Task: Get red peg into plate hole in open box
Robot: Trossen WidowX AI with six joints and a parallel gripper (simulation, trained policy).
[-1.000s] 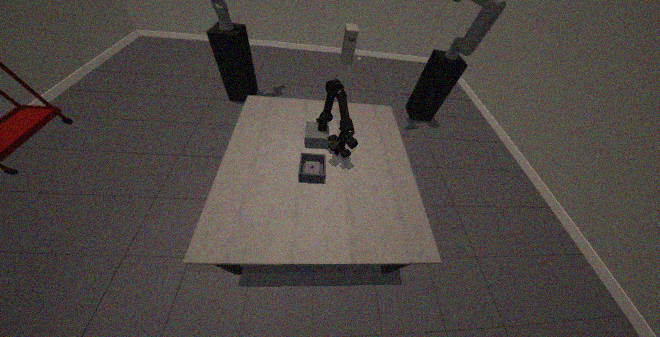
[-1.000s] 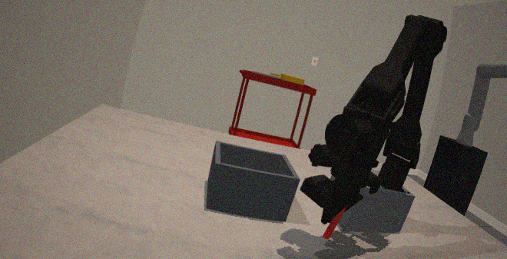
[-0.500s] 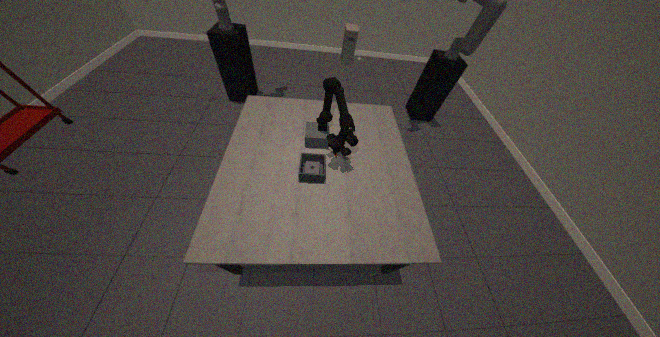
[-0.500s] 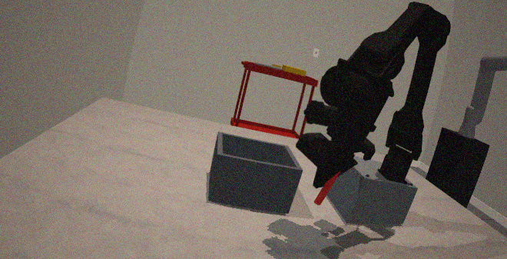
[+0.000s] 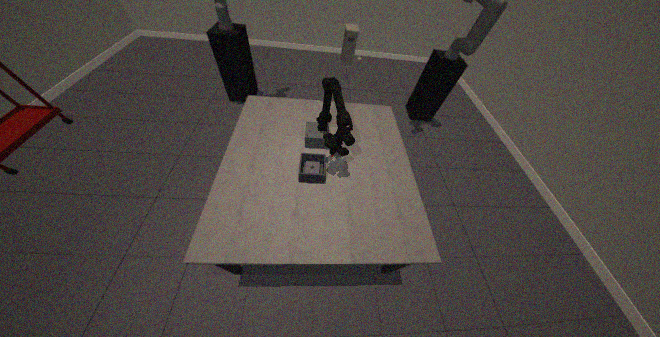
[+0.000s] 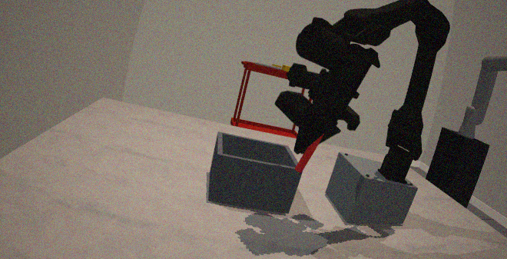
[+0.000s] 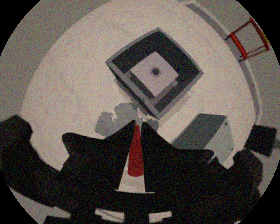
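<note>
Now: gripper tip 11 cm to the left of the dark box, 11 cm above it and 5 cm short of it. The rest, counted from my gripper tip: red peg 2 cm to the left, 1 cm behind, 1 cm above.
</note>
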